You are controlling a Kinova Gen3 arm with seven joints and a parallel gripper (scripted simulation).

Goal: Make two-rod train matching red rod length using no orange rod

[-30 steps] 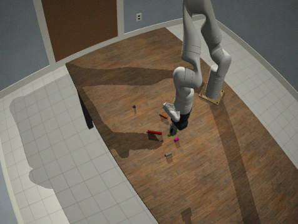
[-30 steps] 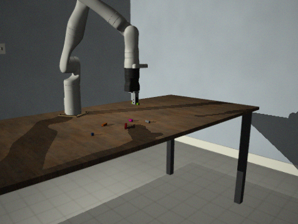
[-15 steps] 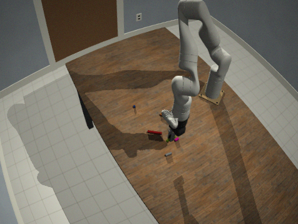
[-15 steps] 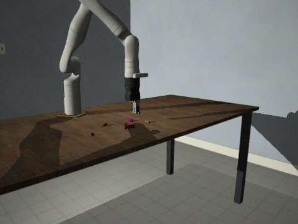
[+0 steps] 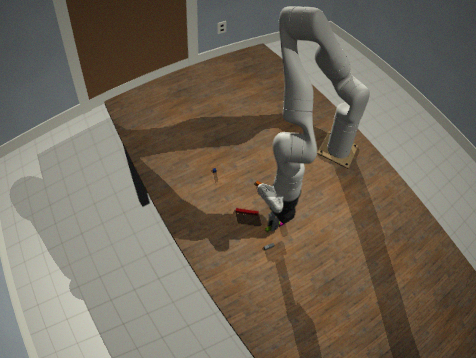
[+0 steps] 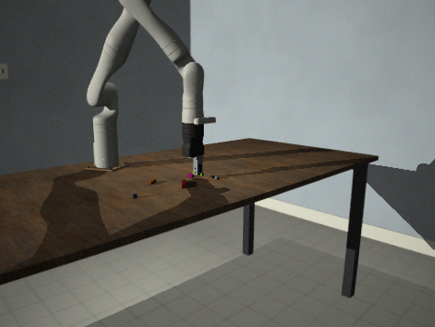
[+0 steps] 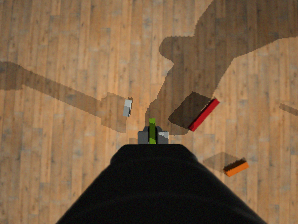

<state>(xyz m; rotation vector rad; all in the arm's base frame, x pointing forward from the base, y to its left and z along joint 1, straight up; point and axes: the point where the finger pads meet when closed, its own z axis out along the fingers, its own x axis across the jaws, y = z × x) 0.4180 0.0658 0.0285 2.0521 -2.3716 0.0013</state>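
Right now the lime rod is 1 cm below my hand. From my hand the other things lie so: magenta rod (4 cm behind, 3 cm below, 1 cm to the left); then grey rod (5 cm ahead, 4 cm to the left, 3 cm below); then red rod (10 cm to the right, 3 cm below, 2 cm ahead).
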